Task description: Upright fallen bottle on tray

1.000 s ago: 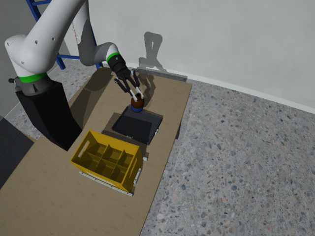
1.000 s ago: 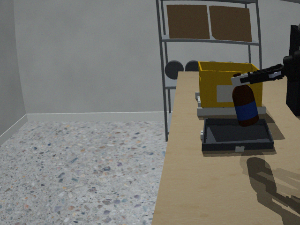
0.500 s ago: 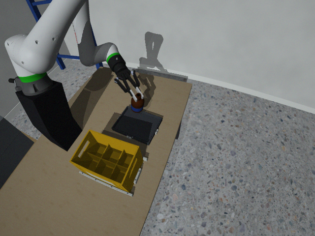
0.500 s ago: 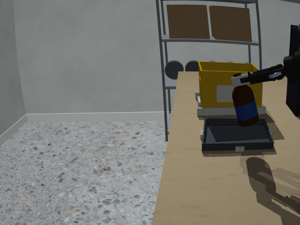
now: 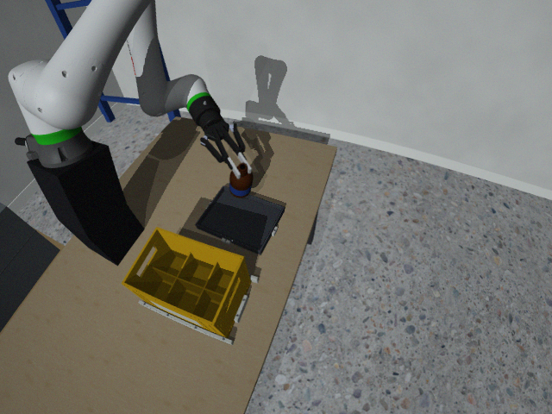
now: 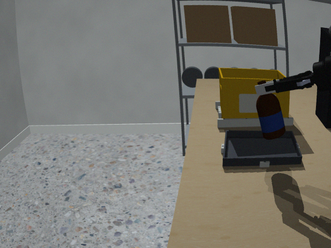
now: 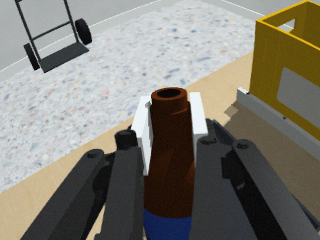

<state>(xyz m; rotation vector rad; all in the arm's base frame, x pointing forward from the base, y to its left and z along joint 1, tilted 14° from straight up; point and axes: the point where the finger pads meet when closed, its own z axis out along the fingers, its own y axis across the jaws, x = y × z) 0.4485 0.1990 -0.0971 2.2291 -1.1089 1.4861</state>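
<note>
Now: hand 60 mm above the brown bottle. Also, from my hand: dark grey tray 10 mm behind, 50 mm to the right, 200 mm below; then yellow crate 60 mm behind, 340 mm to the right, 130 mm below.
</note>
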